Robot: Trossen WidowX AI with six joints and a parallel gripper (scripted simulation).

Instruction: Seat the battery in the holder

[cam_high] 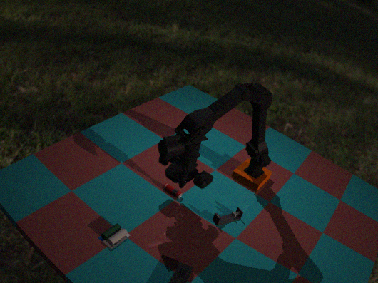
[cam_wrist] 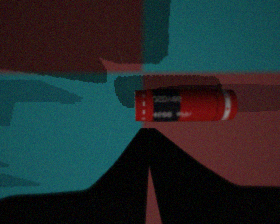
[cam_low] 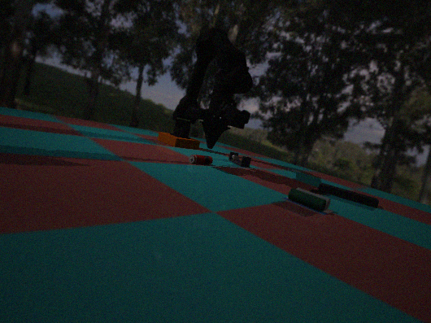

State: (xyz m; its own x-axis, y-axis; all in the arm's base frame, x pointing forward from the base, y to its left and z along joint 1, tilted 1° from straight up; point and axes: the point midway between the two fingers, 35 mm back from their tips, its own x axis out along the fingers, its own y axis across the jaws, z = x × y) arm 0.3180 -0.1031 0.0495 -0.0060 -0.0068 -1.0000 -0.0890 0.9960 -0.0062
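The battery lies 30 mm to the right of my gripper tip, 30 mm below it and 10 mm ahead of it. Round my gripper tip: white block: 310 mm ahead, 30 mm below, 10 mm to the left; dark bar: 300 mm ahead, 270 mm to the left, 30 mm below.
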